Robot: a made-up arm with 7 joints. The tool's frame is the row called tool.
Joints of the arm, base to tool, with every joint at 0 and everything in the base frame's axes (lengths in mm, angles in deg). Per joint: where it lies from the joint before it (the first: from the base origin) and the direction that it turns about. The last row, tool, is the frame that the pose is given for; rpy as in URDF.
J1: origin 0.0 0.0 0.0 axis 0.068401 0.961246 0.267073
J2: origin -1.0 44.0 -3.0 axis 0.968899 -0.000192 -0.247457
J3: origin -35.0 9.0 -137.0 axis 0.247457 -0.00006 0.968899
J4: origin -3.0 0.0 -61.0 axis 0.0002 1 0.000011
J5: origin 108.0 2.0 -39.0 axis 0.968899 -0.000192 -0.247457
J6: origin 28.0 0.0 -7.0 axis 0.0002 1 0.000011
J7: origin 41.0 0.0 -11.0 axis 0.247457 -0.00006 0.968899
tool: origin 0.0 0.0 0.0 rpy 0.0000 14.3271 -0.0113
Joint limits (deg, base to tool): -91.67..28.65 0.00..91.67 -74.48..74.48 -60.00..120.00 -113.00..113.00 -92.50..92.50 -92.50..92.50
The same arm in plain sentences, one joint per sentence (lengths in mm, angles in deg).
The arm has seven revolute joints in a row. What follows holds with every joint at zero, and every direction is one of the base frame's.
Joint 1 lies at the same point as the base frame's origin and turns about the direction (0.068403, 0.961235, 0.26711), from -91.67 to 28.65 deg.
Joint 2 lies 1 mm along -x and 44 mm along +y and 3 mm along -z from joint 1 and turns about the direction (0.968889, -0.0002, -0.247497), from 0 to 91.67 deg.
Joint 3 lies 35 mm along -x and 9 mm along +y and 137 mm along -z from joint 2 and turns about the direction (0.247497, -0.0001, 0.968889), from -74.48 to 74.48 deg.
Joint 4 lies 3 mm along -x and 61 mm along -z from joint 3 and turns about the direction (0.0002, 1, 0), from -60 to 120 deg.
Joint 5 lies 108 mm along +x and 2 mm along +y and 39 mm along -z from joint 4 and turns about the direction (0.968889, -0.0002, -0.247497), from -113 to 113 deg.
Joint 6 lies 28 mm along +x and 7 mm along -z from joint 5 and turns about the direction (0.0002, 1, 0), from -92.5 to 92.5 deg.
Joint 7 lies 41 mm along +x and 11 mm along -z from joint 6 and turns about the direction (0.247497, -0.0001, 0.968889), from -92.5 to 92.5 deg.
The tool frame, which is the frame that the pose is given for, lies at the same point as joint 7; its axes are the base frame's turned by roll 0, pitch 14.33 and yaw -0.01 deg (as in URDF: about the fixed x, then y, then z).

